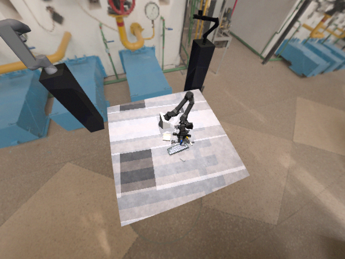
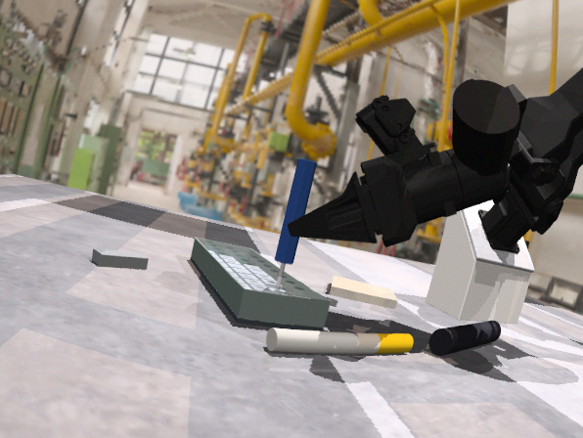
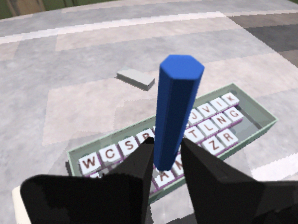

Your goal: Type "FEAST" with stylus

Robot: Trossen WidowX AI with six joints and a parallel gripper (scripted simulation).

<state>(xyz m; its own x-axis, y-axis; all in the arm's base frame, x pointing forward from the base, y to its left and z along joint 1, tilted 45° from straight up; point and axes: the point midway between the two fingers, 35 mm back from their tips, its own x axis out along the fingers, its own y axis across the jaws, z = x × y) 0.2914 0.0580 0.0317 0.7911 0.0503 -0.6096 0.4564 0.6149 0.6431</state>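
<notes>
The grey block is 150 mm ahead of my gripper tip, 60 mm below it and 40 mm to the right of it. Round my gripper tip: blue stylus: 20 mm below; then yellow marker: 120 mm to the left, 60 mm below, 30 mm behind; then grey stylus tip: 50 mm below.
</notes>
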